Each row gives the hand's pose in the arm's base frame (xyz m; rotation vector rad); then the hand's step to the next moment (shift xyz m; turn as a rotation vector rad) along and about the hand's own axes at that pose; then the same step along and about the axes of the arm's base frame.
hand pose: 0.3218 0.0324 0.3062 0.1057 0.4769 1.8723
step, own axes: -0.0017 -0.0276 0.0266 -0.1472 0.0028 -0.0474
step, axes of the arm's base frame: 0.0331 0.0132 0.0142 0.0350 -0.1495 -0.0189
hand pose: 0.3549 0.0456 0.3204 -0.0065 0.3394 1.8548
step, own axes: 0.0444 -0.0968 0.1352 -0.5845 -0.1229 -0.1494
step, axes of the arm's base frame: 0.0994 0.0992 0.0995 0.2711 -0.5485 -0.0685
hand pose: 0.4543 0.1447 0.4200 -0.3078 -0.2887 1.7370
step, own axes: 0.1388 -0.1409 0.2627 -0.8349 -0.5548 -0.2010
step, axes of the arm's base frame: 0.0093 0.1563 0.2891 0.7298 -0.7143 0.0498
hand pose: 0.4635 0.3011 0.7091 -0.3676 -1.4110 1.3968
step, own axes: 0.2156 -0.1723 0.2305 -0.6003 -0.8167 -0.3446
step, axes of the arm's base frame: -0.1940 0.0059 0.3027 0.8711 -0.5191 0.3433
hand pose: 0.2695 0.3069 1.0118 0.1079 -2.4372 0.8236
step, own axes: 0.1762 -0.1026 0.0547 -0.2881 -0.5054 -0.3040
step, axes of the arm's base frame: -0.1494 -0.0973 0.1130 0.5128 -0.2603 0.3163
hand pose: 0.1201 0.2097 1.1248 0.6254 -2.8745 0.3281
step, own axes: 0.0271 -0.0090 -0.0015 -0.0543 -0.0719 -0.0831
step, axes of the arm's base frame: -0.0202 -0.0181 0.0090 0.0900 -0.0219 0.0803
